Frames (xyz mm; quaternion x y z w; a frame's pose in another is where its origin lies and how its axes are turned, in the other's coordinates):
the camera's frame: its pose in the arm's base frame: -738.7 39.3 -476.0 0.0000 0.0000 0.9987 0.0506
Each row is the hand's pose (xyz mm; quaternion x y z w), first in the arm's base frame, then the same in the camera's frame.
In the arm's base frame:
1: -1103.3 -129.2 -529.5 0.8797 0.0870 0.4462 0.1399
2: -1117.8 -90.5 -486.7 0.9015 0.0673 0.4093 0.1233
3: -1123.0 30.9 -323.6 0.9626 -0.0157 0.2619 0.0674
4: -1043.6 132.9 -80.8 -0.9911 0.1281 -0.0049 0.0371
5: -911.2 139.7 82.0 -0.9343 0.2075 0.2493 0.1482
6: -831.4 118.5 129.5 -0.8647 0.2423 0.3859 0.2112
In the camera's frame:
1: 345.7 204.5 -53.5 0.1314 -0.8741 -0.1171 0.4527
2: 364.0 167.5 -10.7 0.1128 -0.8970 -0.1024 0.4150
3: 381.5 47.2 152.4 0.0330 -0.9622 -0.0541 0.2650
4: 312.8 -62.3 395.2 -0.0778 -0.9963 0.0373 0.0030
5: 181.8 -82.5 558.0 0.1600 0.9436 -0.1354 0.2565
6: 100.2 -69.4 605.5 0.1982 0.8759 -0.1914 0.3961

